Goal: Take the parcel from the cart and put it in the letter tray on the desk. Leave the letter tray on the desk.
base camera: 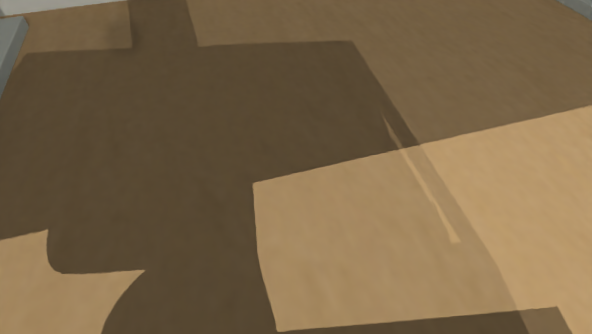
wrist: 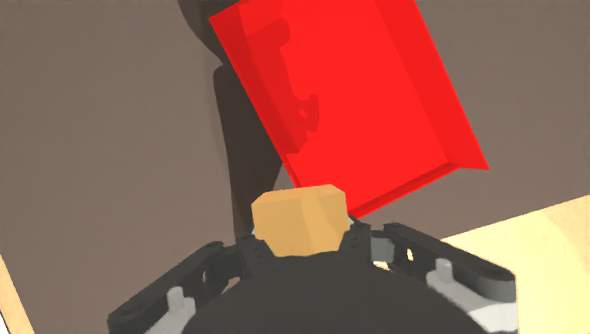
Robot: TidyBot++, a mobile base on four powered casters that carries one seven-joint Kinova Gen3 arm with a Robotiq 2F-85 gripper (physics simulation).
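Frame: origin at the arm's base, x right, y ahead, z up, level; metres.
Seen in the pictures: gripper, fingertip midpoint: [wrist: 302, 225].
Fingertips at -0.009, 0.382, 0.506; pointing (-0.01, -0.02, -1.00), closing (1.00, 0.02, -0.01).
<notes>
Offsets run from my fingertips to a thing's top centre, as dx, dy, dz. "spot": to the spot under its first point. Level surfaces: height alone.
The parcel @(+0.000, +0.008, +0.050) [wrist: 301, 222], a tan block, is held between the fingers of my gripper [wrist: 302, 225] at the lower middle of the wrist view. The red letter tray @(+0.085, +0.133, -0.113) [wrist: 350, 95] lies on the grey-brown desk top @(dz -0.183) [wrist: 110, 125], turned at a slant. The parcel covers the tray's near left corner in the wrist view. The inside of the tray reaches up and to the right of the parcel, and the arm's shadow falls in it. How high the parcel hangs above the desk is hard to tell. The cart cannot be made out.
In the wrist view, a pale wood surface @(dz -0.903) [wrist: 555, 250] shows at the lower right, past the desk top's edge, and a thin strip of wood at the lower left. The base camera shows the tan floor @(dz -0.903) [base camera: 350, 250] with large shadows, and a grey piece @(spot: -0.458, +0.353, -0.881) [base camera: 11, 45] at the upper left.
</notes>
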